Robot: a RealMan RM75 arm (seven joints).
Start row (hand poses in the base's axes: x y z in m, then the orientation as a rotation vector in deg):
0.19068, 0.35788, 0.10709, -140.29, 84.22, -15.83
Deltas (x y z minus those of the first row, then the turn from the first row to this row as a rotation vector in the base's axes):
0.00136, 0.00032, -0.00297, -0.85, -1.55, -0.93
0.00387, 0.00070, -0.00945, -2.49, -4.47, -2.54
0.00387, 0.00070, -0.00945, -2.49, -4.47, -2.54
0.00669, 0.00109, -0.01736, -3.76, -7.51, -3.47
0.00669, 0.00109, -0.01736, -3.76, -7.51, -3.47
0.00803, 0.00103, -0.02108, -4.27, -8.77, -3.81
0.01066, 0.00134, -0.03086, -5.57, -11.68, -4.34
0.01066, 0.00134, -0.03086, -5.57, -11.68, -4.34
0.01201, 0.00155, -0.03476, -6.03, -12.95, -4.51
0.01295, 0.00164, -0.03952, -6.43, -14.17, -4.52
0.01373, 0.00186, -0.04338, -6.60, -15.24, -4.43
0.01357, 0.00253, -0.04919, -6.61, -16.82, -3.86
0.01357, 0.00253, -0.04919, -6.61, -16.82, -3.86
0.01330, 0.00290, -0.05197, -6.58, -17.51, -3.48
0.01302, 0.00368, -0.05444, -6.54, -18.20, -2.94
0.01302, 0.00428, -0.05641, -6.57, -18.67, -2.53
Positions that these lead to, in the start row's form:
0.19204, 0.35820, 0.10412, -139.55, 84.93, -18.53
0.19455, 0.35858, 0.09764, -138.19, 86.04, -23.62
0.19455, 0.35858, 0.09764, -138.19, 86.04, -23.62
0.19737, 0.35897, 0.08973, -136.83, 86.10, -28.37
0.19737, 0.35897, 0.08973, -136.83, 86.10, -28.37
0.19871, 0.35891, 0.08601, -136.26, 86.04, -30.31
0.20134, 0.35922, 0.07623, -135.14, 85.57, -34.80
0.20134, 0.35922, 0.07623, -135.14, 85.57, -34.80
0.20269, 0.35943, 0.07233, -134.58, 85.26, -36.64
0.20363, 0.35952, 0.06757, -134.12, 84.75, -38.34
0.20441, 0.35974, 0.06371, -133.65, 84.14, -39.64
0.20425, 0.36041, 0.05790, -133.08, 82.67, -41.24
0.20425, 0.36041, 0.05790, -133.08, 82.67, -41.24
0.20398, 0.36078, 0.05512, -132.89, 81.86, -41.88
0.20370, 0.36156, 0.05265, -132.80, 80.85, -42.47
0.20370, 0.36216, 0.05068, -132.80, 80.12, -42.91

